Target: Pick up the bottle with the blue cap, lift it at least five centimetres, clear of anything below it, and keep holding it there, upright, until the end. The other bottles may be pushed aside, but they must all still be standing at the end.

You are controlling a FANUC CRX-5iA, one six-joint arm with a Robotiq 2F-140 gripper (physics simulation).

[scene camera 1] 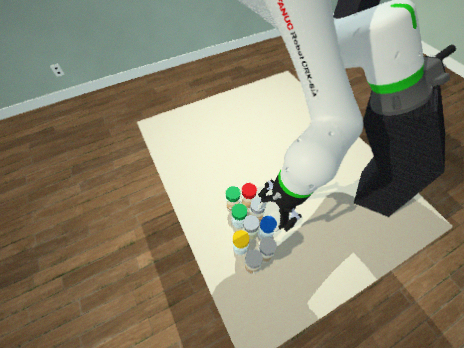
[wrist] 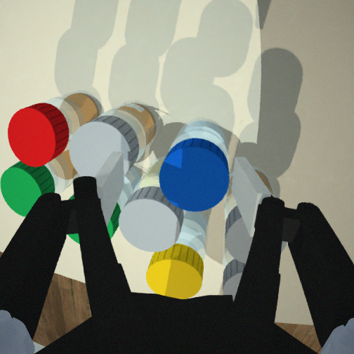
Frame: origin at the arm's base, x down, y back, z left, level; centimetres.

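Where they show: gripper, fingertip midpoint: point(scene camera 1: 268, 218); arm's base at its link origin: point(scene camera 1: 400, 98).
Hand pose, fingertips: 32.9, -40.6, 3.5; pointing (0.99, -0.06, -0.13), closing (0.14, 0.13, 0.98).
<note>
Things, the pixels of their top centre, and the offset from my fingertips, as dx, dy, dz. Level surfaces: height alone.
- bottle with the blue cap, top centre: point(scene camera 1: 268, 223) +0.6, -0.8, +1.2
- grey-capped bottle at its top centre: point(scene camera 1: 268, 245) +0.6, -4.8, +7.6
- pale mat at its surface level: dx +11.1
The bottle with the blue cap point(scene camera 1: 268, 224) point(wrist: 194, 175) stands upright at the robot's side of the bottle group. My gripper point(scene camera 1: 273, 216) point(wrist: 178, 171) is open and empty, close above the group and tilted. In the wrist view the blue cap lies between the two finger pads, nearer the right one. The left pad overlaps a light grey cap point(scene camera 1: 257, 203) point(wrist: 95, 145); the right pad partly covers a grey-capped bottle point(scene camera 1: 268, 247) point(wrist: 239, 239). Another light grey cap point(scene camera 1: 251, 223) point(wrist: 150, 220) is right beside the blue one. Whether the pads touch any bottle, I cannot tell.
Bottles with red point(scene camera 1: 249, 190) point(wrist: 36, 135), green point(scene camera 1: 233, 193) point(wrist: 24, 189), a second green point(scene camera 1: 239, 211) point(wrist: 111, 231), yellow point(scene camera 1: 241, 239) point(wrist: 175, 272) and another grey cap point(scene camera 1: 253, 260) point(wrist: 233, 281) stand close around. The pale mat point(scene camera 1: 190, 150) lies on a wooden floor point(scene camera 1: 90, 200).
</note>
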